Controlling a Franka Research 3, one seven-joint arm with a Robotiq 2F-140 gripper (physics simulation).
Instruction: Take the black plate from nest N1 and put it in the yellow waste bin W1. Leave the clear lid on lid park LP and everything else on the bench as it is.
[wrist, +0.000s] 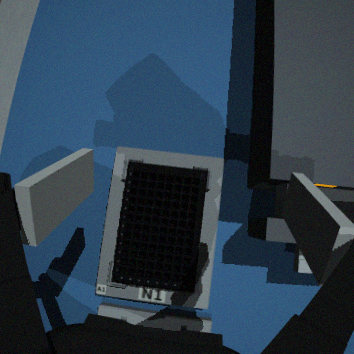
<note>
The picture shows: the gripper, a black plate and a nest N1.
</note>
